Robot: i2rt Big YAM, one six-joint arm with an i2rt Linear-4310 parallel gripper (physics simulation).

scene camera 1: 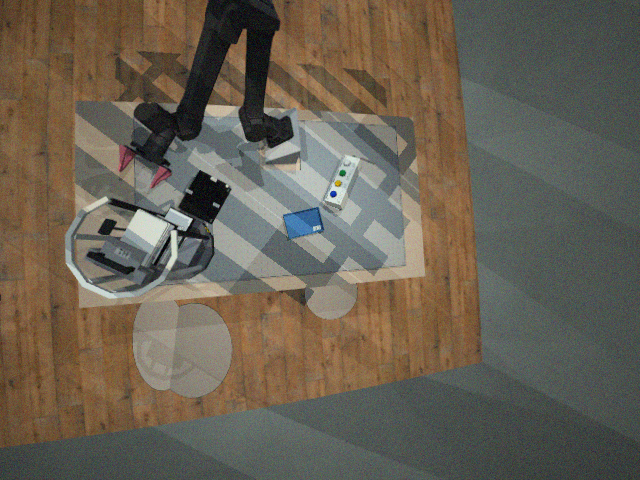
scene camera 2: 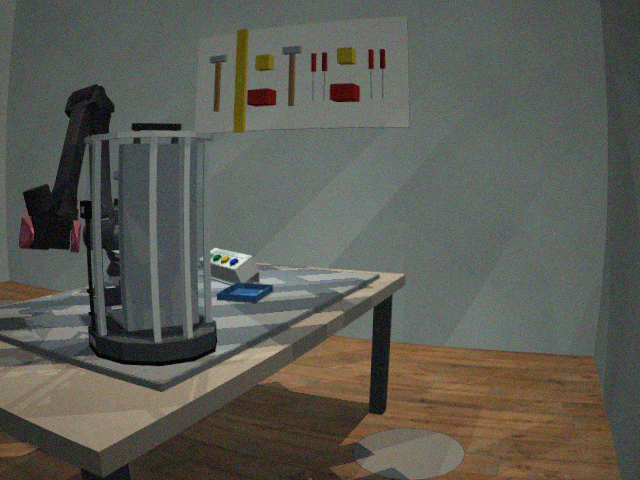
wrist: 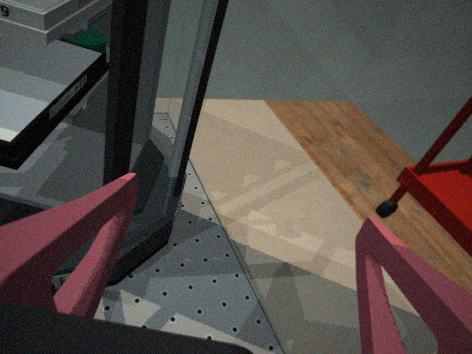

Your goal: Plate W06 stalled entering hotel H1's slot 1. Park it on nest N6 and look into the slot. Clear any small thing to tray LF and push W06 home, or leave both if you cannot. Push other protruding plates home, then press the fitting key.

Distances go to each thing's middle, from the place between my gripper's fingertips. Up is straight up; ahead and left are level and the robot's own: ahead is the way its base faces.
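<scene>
With the round plate rack [scene camera 2: 147, 209], my hand is 10 mm below it, 30 mm to the right of it and 220 mm short of it. Going by their middles, this rack is the nearest to my hand of the things named here. The blue tray [scene camera 2: 265, 288] is 210 mm ahead of my hand, 530 mm to the left of it and 190 mm below it, while the blue plate [scene camera 1: 301, 223] is well to the left of my hand, a good way ahead of it and a good way below it.
</scene>
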